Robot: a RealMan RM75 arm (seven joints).
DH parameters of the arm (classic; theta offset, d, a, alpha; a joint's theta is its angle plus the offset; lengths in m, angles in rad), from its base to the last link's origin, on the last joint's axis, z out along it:
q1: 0 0.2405 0 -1.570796
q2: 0 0 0 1.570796
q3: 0 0.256 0 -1.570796
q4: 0 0 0 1.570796
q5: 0 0.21 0 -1.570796
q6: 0 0 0 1.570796
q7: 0 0.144 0 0
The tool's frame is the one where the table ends.
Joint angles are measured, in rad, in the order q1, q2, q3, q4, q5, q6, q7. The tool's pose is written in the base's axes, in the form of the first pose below.
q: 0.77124 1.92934 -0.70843 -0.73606 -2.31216 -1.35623 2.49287
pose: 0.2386 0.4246 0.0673 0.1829 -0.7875 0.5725 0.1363
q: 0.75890 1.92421 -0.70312 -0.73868 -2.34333 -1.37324 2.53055
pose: 0.2477 0.4192 0.0693 0.1820 -0.7747 0.5928 0.1234
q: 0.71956 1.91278 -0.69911 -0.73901 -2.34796 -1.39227 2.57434
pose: 0.2651 0.4081 0.0740 0.1796 -0.7504 0.6247 0.1197
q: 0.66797 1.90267 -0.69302 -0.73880 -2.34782 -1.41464 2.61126
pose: 0.2860 0.3924 0.0782 0.1754 -0.7228 0.6581 0.1169
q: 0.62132 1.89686 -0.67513 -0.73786 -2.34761 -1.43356 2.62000
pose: 0.3042 0.3773 0.0818 0.1730 -0.7022 0.6805 0.1182
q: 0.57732 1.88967 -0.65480 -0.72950 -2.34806 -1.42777 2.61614
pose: 0.3234 0.3643 0.0863 0.1812 -0.6820 0.6980 0.1219
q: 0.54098 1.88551 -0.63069 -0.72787 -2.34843 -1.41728 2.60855
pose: 0.3388 0.3540 0.0915 0.1931 -0.6653 0.7096 0.1285
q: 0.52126 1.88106 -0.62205 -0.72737 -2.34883 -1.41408 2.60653
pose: 0.3470 0.3480 0.0948 0.1990 -0.6567 0.7158 0.1296
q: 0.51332 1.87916 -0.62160 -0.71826 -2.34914 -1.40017 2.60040
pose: 0.3519 0.3457 0.0947 0.2042 -0.6528 0.7180 0.1289
